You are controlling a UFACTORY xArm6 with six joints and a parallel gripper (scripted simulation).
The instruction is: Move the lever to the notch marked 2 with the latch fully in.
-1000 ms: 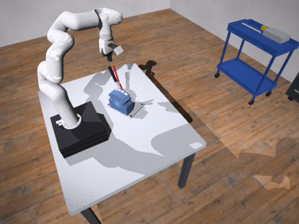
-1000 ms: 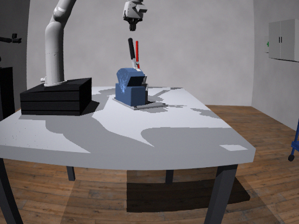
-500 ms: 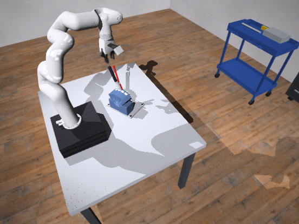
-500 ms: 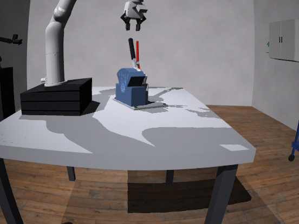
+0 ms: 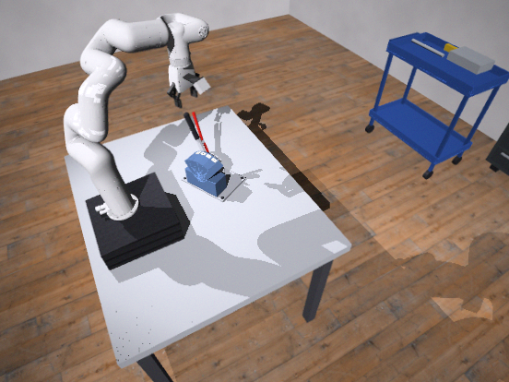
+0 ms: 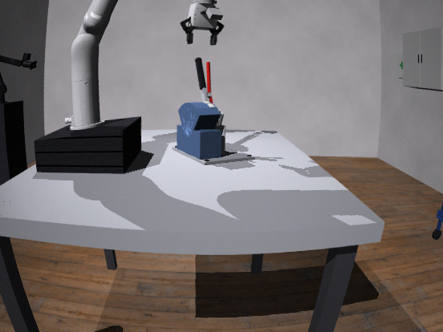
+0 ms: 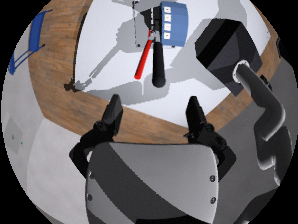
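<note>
My gripper is now 4 cm short of the red bar, 3 cm to the left of it and 20 cm above it.
</note>
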